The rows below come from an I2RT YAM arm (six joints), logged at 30 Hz.
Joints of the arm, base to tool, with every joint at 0 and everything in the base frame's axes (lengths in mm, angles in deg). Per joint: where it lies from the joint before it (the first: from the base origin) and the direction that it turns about. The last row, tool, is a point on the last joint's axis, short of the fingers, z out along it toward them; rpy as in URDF.
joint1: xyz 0 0 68 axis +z
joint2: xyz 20 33.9 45.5 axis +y
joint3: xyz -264 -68.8 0 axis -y
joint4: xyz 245 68.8 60 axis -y
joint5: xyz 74 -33.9 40.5 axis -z
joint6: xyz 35.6 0 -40.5 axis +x
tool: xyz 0 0 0 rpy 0 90 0
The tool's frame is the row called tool.
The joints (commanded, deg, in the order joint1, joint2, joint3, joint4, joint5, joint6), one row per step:
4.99 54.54 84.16 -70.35 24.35 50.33
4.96 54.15 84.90 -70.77 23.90 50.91
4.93 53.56 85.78 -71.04 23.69 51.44
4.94 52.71 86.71 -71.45 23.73 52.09
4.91 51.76 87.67 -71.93 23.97 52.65
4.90 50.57 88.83 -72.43 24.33 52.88
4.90 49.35 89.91 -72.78 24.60 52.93
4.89 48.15 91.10 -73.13 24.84 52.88
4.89 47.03 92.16 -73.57 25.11 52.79
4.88 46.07 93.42 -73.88 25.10 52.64
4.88 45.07 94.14 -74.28 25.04 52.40
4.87 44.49 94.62 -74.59 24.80 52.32
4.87 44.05 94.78 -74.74 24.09 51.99
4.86 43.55 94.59 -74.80 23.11 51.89
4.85 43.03 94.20 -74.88 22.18 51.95
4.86 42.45 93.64 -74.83 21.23 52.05
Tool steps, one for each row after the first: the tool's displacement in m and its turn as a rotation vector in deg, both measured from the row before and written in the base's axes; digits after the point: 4 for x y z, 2 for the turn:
-0.0040 -0.0002 0.0035 0.77 -0.88 -0.03
-0.0053 -0.0004 0.0046 0.63 -1.36 -0.18
-0.0073 -0.0006 0.0050 0.58 -1.59 -0.39
-0.0082 -0.0009 0.0050 0.41 -1.63 -0.53
-0.0103 -0.0011 0.0060 0.13 -1.94 -0.43
-0.0104 -0.0010 0.0055 0.06 -1.97 -0.25
-0.0109 -0.0011 0.0056 0.01 -2.03 -0.19
-0.0104 -0.0010 0.0045 -0.06 -1.71 -0.20
-0.0100 -0.0009 0.0050 0.04 -1.85 0.06
-0.0089 -0.0007 0.0025 -0.07 -1.23 0.15
-0.0054 -0.0003 0.0014 0.10 -0.71 0.24
-0.0033 0.0001 0.0004 0.04 -0.31 0.77
-0.0025 0.0003 -0.0008 0.33 -0.18 0.92
-0.0020 0.0004 -0.0015 0.43 -0.04 0.82
-0.0017 0.0004 -0.0019 0.47 -0.07 0.84

